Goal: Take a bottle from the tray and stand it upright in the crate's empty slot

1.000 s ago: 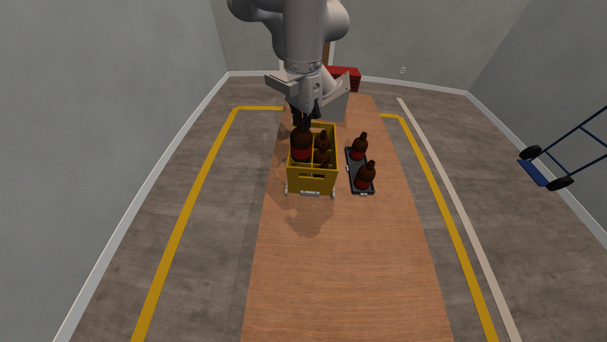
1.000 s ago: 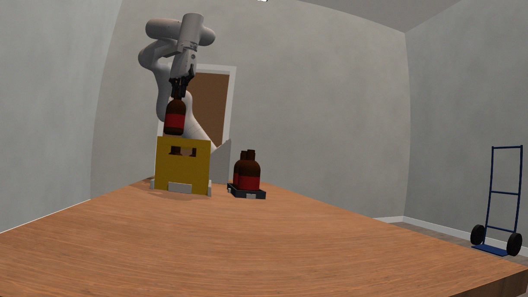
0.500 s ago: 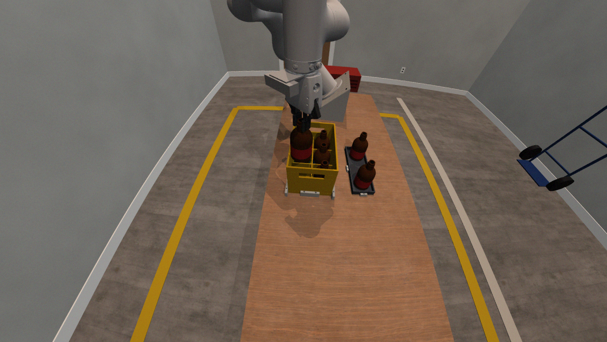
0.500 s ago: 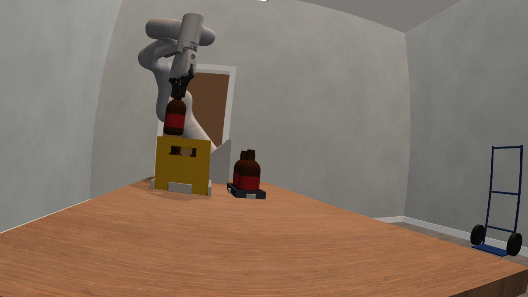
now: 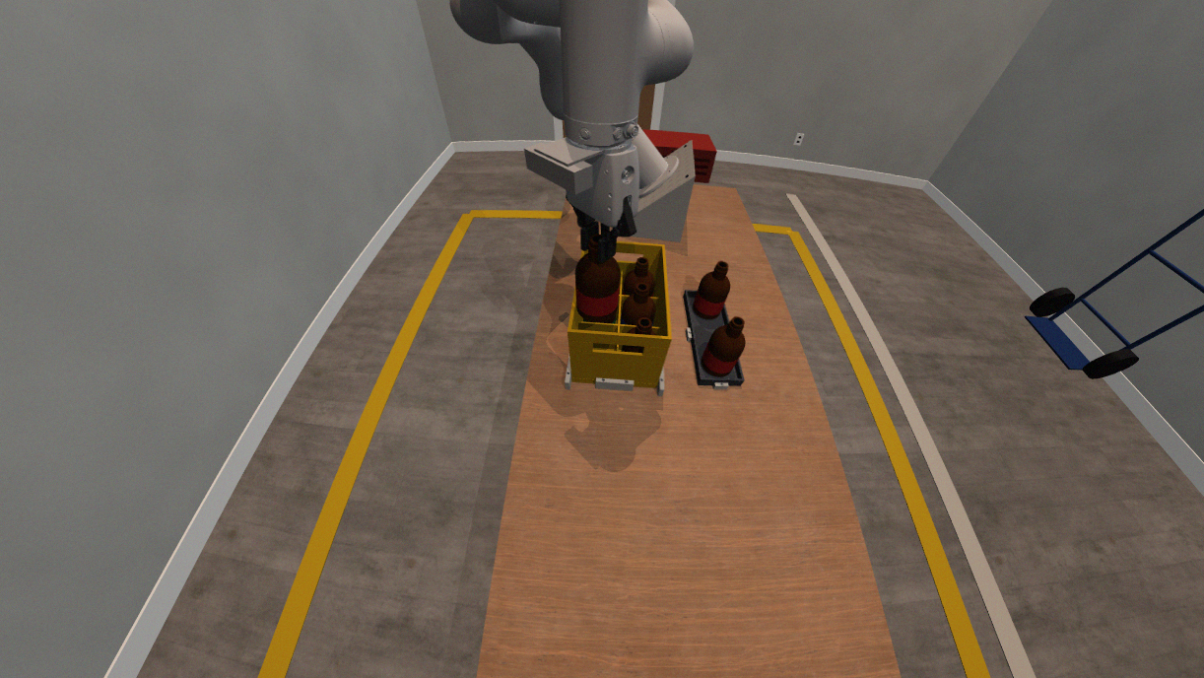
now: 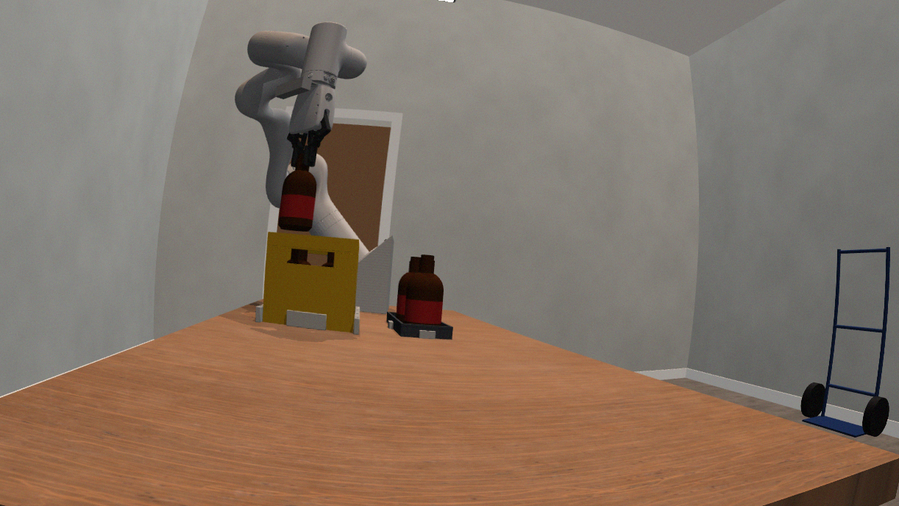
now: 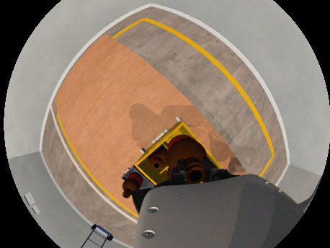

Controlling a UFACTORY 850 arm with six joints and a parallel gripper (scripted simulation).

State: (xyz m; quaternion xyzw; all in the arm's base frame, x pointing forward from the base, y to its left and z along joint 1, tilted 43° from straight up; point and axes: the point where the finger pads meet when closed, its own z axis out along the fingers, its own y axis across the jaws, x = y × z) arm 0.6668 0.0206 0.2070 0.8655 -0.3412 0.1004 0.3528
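My hand is 25 cm above the yellow crate, 9 cm past it and 4 cm to the right of it.
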